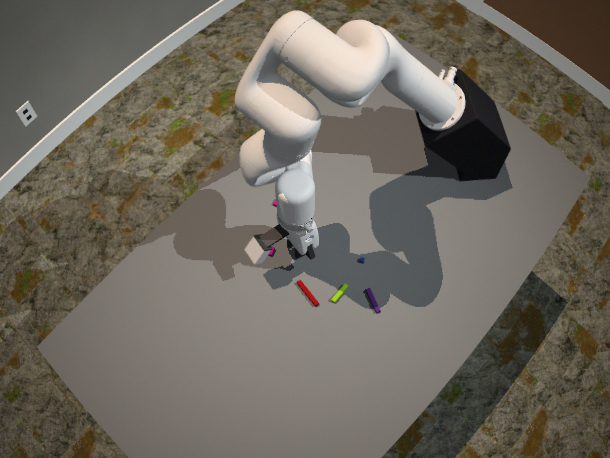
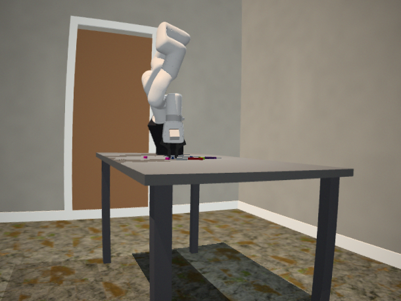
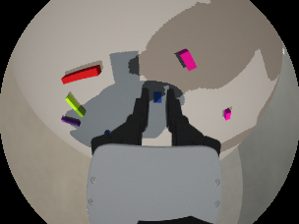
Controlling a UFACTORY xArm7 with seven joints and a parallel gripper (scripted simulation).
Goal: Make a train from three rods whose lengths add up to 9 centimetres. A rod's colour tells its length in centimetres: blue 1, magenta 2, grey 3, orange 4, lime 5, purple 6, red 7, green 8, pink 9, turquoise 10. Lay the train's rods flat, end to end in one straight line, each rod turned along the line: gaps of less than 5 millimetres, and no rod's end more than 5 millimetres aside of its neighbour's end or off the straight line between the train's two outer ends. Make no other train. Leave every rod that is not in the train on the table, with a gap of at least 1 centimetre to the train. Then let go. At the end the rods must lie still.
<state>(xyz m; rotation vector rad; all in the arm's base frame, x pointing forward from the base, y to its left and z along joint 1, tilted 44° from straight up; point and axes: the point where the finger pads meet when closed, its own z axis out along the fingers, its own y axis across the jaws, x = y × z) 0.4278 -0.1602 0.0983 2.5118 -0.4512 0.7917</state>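
My hand is 20 mm above the blue rod. From my hand the other things lie so: lime rod 130 mm to the left, 60 mm ahead, 20 mm below; then purple rod 210 mm to the left, 40 mm ahead, 20 mm below; then red rod 90 mm ahead, 70 mm to the left, 20 mm below.
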